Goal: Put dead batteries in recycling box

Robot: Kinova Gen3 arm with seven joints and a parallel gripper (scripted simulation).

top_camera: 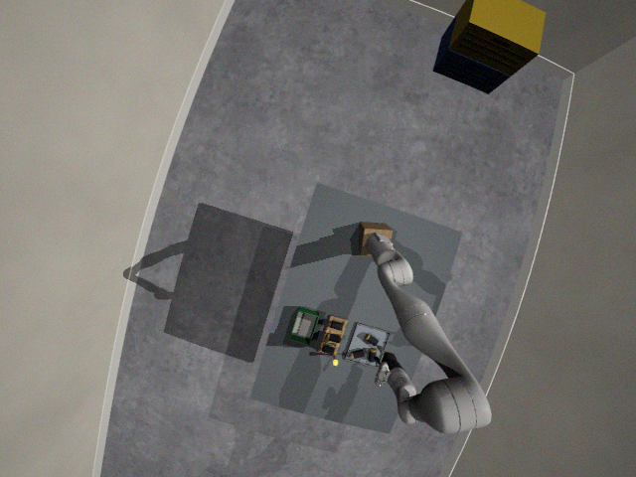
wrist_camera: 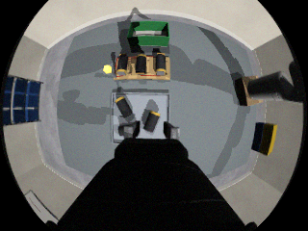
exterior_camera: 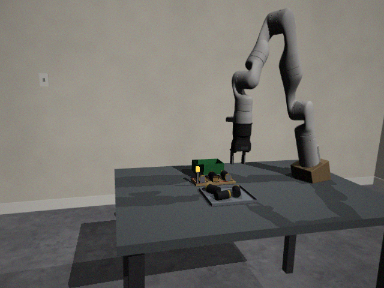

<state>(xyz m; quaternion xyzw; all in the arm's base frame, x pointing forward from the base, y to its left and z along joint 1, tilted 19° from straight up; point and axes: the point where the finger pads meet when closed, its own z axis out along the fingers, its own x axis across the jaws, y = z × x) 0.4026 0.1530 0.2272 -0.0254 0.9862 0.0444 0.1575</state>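
Now: the grey tray 160 mm below my hand, 40 mm ahead of it and 10 mm to the left of it. Round my hand: green recycling box (330 mm to the right, 140 mm below, 50 mm ahead).
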